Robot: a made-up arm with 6 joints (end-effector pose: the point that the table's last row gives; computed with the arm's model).
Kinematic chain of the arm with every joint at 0, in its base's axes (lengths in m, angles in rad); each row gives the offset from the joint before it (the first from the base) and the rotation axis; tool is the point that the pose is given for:
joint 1: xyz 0 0 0.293 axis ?
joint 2: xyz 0 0 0 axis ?
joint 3: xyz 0 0 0.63 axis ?
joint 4: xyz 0 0 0 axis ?
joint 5: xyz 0.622 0 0 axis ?
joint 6: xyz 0 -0.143 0 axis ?
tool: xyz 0 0 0
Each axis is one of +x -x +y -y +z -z.
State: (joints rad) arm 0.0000 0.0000 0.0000 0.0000 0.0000 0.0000
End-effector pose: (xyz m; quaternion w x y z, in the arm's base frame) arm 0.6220 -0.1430 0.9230 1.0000 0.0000 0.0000 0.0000
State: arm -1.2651 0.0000 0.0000 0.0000 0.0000 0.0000
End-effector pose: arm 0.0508 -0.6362 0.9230 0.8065 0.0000 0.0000 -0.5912
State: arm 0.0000 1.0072 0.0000 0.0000 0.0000 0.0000
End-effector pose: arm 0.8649 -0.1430 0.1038 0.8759 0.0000 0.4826 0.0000
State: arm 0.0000 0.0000 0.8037 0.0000 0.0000 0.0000
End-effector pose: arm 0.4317 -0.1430 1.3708 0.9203 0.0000 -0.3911 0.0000
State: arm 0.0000 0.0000 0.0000 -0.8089 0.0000 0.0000
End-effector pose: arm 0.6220 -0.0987 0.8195 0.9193 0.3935 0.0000 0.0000
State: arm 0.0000 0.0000 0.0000 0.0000 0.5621 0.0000
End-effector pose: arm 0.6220 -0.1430 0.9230 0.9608 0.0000 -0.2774 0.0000
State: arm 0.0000 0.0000 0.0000 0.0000 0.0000 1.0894
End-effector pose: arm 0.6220 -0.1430 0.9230 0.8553 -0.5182 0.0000 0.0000
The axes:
joint 1: +z
joint 2: +y
joint 3: -y
joint 4: -x
joint 5: -y
joint 6: -x

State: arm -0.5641 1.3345 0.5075 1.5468 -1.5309 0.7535
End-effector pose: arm 0.9606 -0.6118 0.0795 0.0177 -0.4864 0.8734 0.0150
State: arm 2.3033 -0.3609 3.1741 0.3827 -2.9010 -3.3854
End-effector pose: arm 0.6179 -0.4886 0.5947 0.3986 -0.3203 -0.8457 0.1526
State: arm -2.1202 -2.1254 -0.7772 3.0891 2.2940 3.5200
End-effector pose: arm 0.3336 0.2713 0.5695 0.5231 0.3010 0.3678 -0.7074
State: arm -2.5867 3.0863 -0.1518 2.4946 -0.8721 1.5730
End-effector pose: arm 0.5638 0.2152 -0.3619 0.6896 -0.4471 0.0270 0.5690
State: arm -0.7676 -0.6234 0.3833 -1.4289 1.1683 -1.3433
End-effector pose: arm 0.0467 -0.0732 1.2544 0.0184 0.4682 -0.7893 0.3969
